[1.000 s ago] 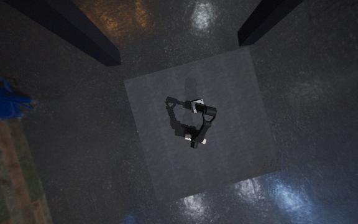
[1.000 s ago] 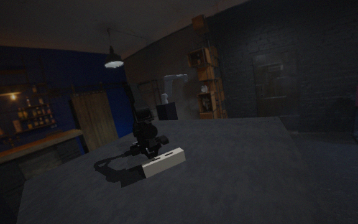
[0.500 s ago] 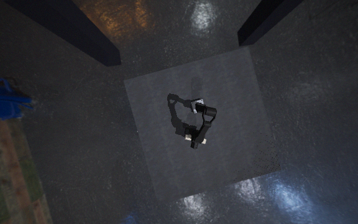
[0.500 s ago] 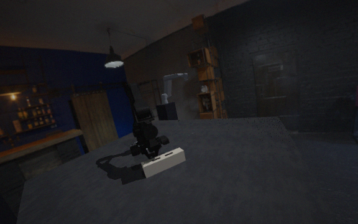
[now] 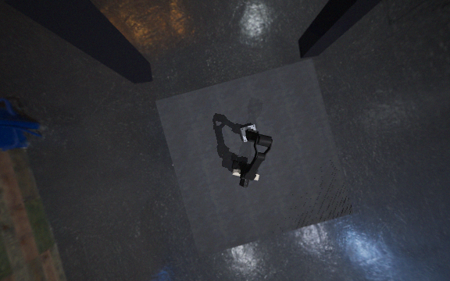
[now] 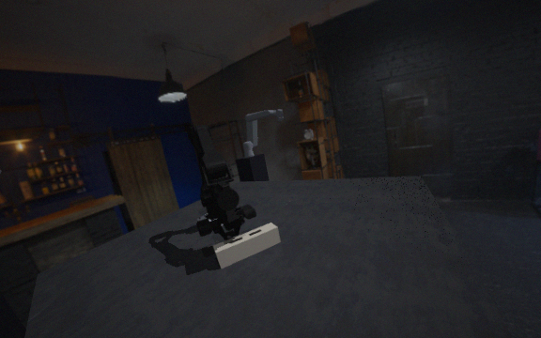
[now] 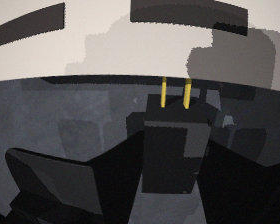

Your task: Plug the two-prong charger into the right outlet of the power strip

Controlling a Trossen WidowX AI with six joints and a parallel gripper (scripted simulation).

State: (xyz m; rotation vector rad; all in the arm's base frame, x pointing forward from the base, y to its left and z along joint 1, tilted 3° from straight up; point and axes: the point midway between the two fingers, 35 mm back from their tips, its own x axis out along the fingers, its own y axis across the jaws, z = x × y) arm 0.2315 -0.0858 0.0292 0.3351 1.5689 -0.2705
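Right now the dark charger is 2 cm ahead of my gripper tip, 1 cm to the right of it and 1 cm above it.
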